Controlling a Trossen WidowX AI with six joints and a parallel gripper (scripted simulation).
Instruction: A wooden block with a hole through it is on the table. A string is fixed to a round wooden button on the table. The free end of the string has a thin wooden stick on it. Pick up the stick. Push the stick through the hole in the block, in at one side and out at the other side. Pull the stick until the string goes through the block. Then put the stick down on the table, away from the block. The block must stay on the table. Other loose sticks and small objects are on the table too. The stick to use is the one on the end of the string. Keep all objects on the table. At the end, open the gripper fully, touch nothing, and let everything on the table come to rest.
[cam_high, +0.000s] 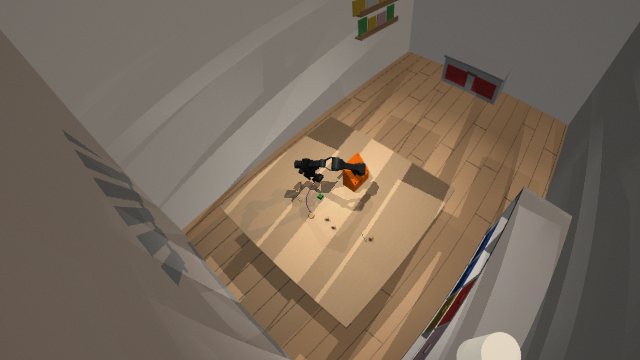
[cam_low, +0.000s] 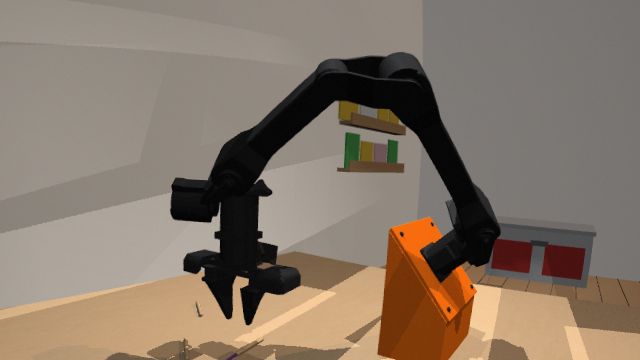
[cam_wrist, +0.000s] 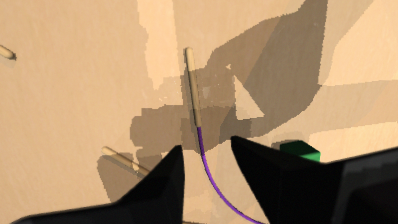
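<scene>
Now: gripper tip 60 mm above the thin wooden stick and 20 mm past it. The rest, counted from my gripper tip: green block (120 mm to the left, 50 mm below, 50 mm ahead); then round wooden button (200 mm ahead, 170 mm to the left, 50 mm below).
</scene>
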